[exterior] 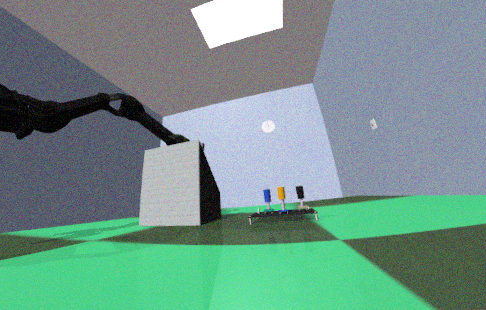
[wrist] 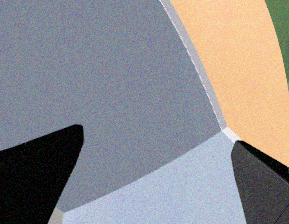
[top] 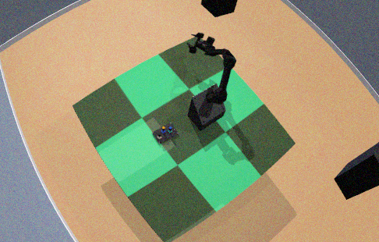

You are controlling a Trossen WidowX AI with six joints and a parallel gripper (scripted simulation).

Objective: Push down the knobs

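Right now my gripper tip is 540 mm to the right of the blue knob, 480 mm short of it and 170 mm above it. Round my gripper tip: black knob: 570 mm ahead, 540 mm to the left, 170 mm below.
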